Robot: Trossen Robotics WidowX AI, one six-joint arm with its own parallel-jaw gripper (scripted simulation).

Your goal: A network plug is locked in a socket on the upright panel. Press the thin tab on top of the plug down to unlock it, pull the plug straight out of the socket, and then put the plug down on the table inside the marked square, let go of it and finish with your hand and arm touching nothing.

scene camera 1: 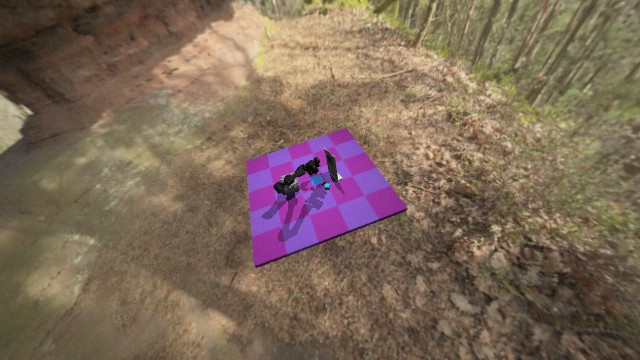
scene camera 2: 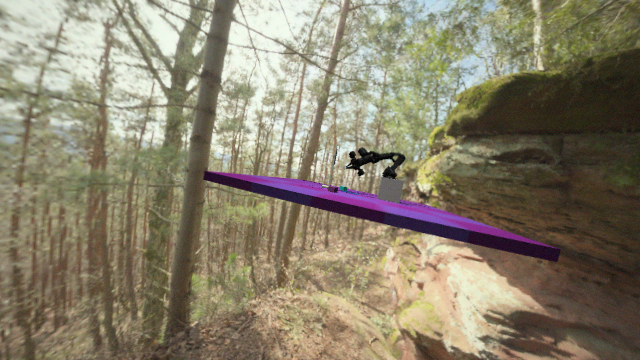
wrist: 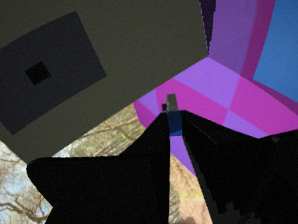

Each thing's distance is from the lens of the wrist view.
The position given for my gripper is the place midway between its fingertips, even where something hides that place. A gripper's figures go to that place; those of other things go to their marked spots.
my gripper (wrist: pixel 172 117): 10 cm
grey panel (wrist: pixel 72 72): 15 cm
